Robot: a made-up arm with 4 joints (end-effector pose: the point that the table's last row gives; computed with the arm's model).
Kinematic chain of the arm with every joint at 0, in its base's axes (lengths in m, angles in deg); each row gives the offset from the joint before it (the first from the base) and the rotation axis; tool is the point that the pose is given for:
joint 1: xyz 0 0 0.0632 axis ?
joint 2: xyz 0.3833 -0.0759 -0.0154 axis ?
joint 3: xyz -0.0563 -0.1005 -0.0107 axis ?
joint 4: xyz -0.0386 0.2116 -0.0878 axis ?
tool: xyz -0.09 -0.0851 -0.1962
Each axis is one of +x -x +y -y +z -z.
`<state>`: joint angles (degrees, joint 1 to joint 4).
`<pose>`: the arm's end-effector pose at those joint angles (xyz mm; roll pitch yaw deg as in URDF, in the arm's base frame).
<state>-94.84 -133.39 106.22 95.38</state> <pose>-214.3 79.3 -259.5 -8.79 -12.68 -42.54</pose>
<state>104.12 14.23 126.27 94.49</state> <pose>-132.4 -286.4 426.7 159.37 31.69 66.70</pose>
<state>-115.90 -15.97 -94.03 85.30</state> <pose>-183.6 -41.6 -231.3 159.41 -10.55 -102.70</pose>
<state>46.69 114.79 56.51 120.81</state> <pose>54.5 59.3 264.3 132.35 6.77 -20.62</pose>
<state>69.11 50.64 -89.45 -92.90</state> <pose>403.4 -189.8 698.7 169.26 -16.54 -138.58</pose>
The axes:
joint 1: -y
joint 2: -x
joint 3: +z
joint 4: -x

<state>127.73 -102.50 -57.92 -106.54</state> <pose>-567.6 -5.2 405.3 175.96 -67.86 29.12</pose>
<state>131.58 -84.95 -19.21 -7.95</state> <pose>-203.9 235.2 225.0 -90.83 -67.50 -175.66</pose>
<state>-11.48 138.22 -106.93 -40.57</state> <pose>664.1 -234.9 182.1 -139.41 -43.05 102.53</pose>
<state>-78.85 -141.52 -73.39 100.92</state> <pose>50.4 -115.4 -256.9 159.59 23.31 125.23</pose>
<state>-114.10 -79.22 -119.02 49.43</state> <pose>-195.6 84.3 -282.8 -146.64 -52.52 -164.41</pose>
